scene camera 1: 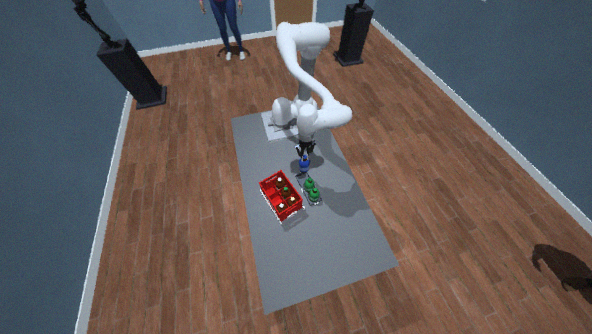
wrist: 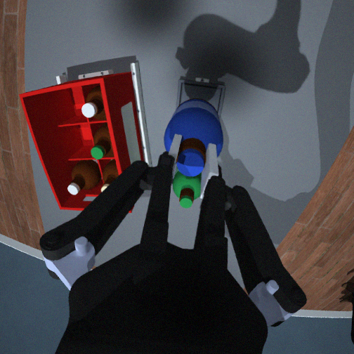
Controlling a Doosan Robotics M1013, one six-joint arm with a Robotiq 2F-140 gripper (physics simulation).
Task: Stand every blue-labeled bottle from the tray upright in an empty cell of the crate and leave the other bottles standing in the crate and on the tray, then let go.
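Places are measured from the arm's base along level axes (x up, y left, z back), in centimetres.
Where they show: gripper, fingertip midpoint: (scene camera 1: 304, 159); arm's base at its link origin: (scene camera 1: 281, 123).
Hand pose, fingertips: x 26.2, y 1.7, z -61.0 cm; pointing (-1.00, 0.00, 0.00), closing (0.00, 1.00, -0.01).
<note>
Each offset is from my fingertips to the top centre of the thing. "spot": to the spot under its first point. Level surfaces: height alone.
My gripper (scene camera 1: 304, 156) (wrist: 192, 149) is shut on the neck of the blue-labeled bottle {dy +0.0, dx +3.5, dz -0.1 cm} (scene camera 1: 304, 164) (wrist: 194, 125), which hangs upright above the far end of the tray (wrist: 202, 81). Two green-labeled bottles {dy +1.7, dx -13.5, dz -9.1 cm} (scene camera 1: 309, 184) {dy +2.5, dx -13.5, dz -17.6 cm} (scene camera 1: 314, 194) stand on the tray; a green one (wrist: 186, 186) partly shows behind the fingers in the wrist view. The red crate {spot: dy -15.6, dx -24.4, dz -25.0 cm} (scene camera 1: 293, 211) (wrist: 119, 90) stands beside the tray. It holds brown bottles with a white cap (wrist: 89, 110), a green cap (wrist: 97, 151), another white cap (wrist: 74, 189) and a cream cap (wrist: 105, 188). Two neighbouring cells in its outer row are empty.
The crate and tray stand close together on a grey mat {dx -29.5 cm} (scene camera 1: 330, 250). The robot's base plate (scene camera 1: 274, 132) is at the mat's back. Black pedestals (scene camera 1: 131, 70) (scene camera 1: 354, 35) and a person (scene camera 1: 226, 20) stand on the wooden floor, well away from the crate.
</note>
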